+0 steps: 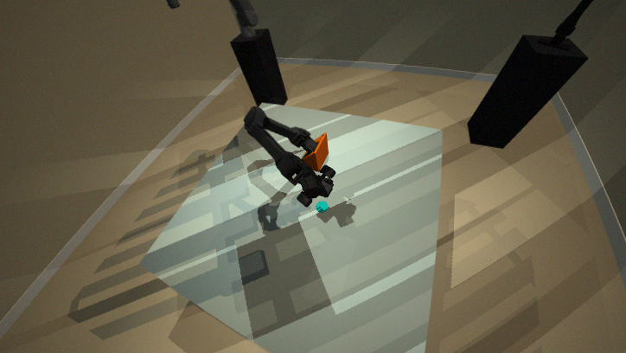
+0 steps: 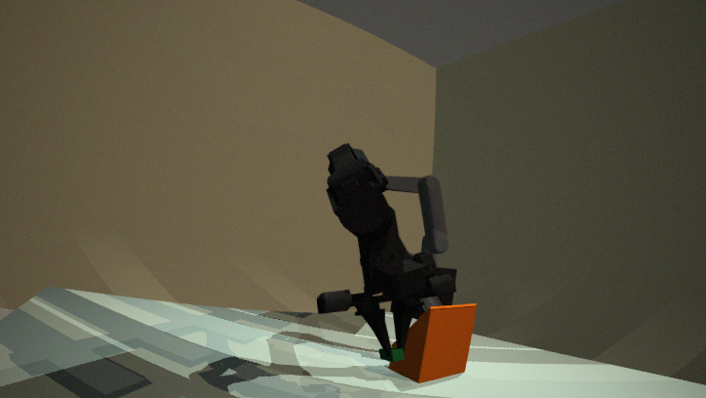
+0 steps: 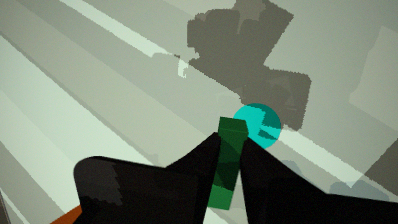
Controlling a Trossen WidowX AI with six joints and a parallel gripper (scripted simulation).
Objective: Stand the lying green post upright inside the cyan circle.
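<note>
Right now the cyan circle is 10 mm ahead of my gripper tip, 20 mm to the right of it and 120 mm below it. Also, from my gripper tip: green post (10 mm behind, 20 mm to the right, 10 mm below).
</note>
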